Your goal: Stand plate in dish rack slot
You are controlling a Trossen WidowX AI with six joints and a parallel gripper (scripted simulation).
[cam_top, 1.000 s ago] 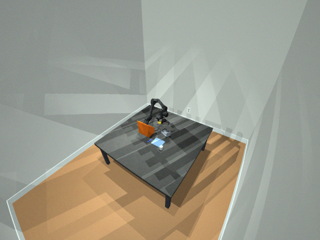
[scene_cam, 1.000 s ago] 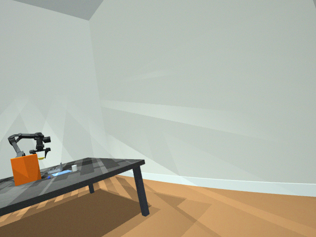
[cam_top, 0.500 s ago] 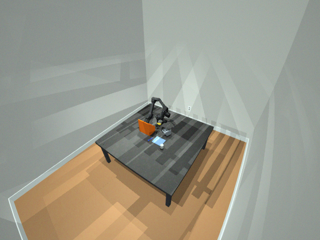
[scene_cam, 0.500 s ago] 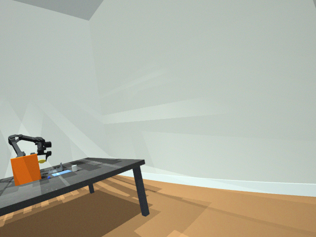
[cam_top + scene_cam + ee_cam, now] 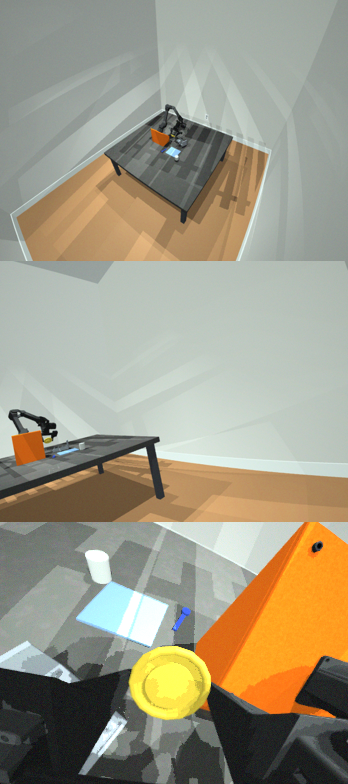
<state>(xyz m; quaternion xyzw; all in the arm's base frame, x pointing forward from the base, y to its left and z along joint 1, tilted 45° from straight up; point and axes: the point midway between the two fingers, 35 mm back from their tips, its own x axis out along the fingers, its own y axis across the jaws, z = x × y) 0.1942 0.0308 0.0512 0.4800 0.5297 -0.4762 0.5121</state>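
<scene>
My gripper tip is now 10 cm short of the grey dish rack, 9 cm above it and 5 cm to the right of it. From my gripper tip the other things lie so: blue utensil (20 cm to the right, 11 cm below, 2 cm behind); light blue mat (16 cm to the right, 11 cm below, 10 cm ahead); yellow plate (1 cm to the left, 1 cm above).
</scene>
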